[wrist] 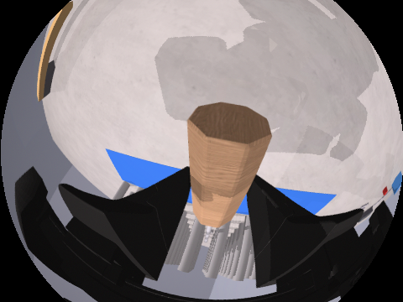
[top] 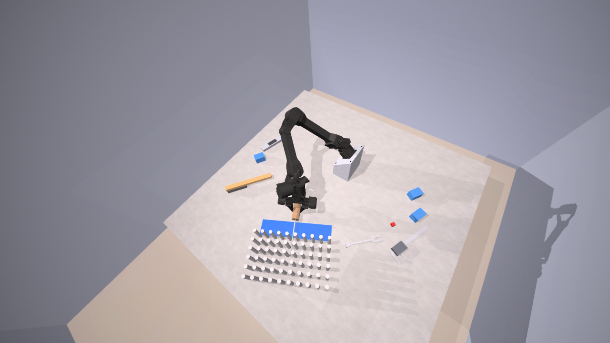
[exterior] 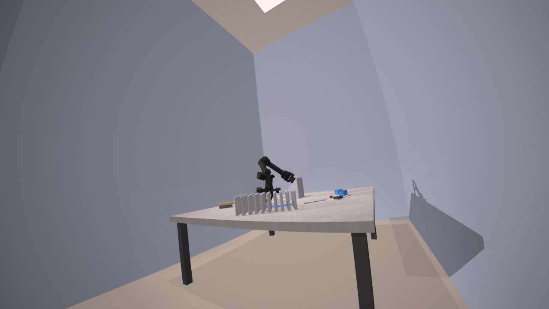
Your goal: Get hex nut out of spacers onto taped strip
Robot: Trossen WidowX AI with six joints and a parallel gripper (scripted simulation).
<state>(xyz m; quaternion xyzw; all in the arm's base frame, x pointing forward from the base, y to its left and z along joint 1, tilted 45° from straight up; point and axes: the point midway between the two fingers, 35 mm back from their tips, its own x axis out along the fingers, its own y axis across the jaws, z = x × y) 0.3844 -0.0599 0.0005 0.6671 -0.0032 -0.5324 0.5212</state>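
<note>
My gripper tip is now 7 cm short of the blue taped strip, 5 cm to the right of it and 3 cm above it. From my gripper tip the other things lie so: fork-ended tool 10 cm behind, 34 cm to the left, 3 cm below; then red cube 26 cm behind, 40 cm to the left, 3 cm below.
</note>
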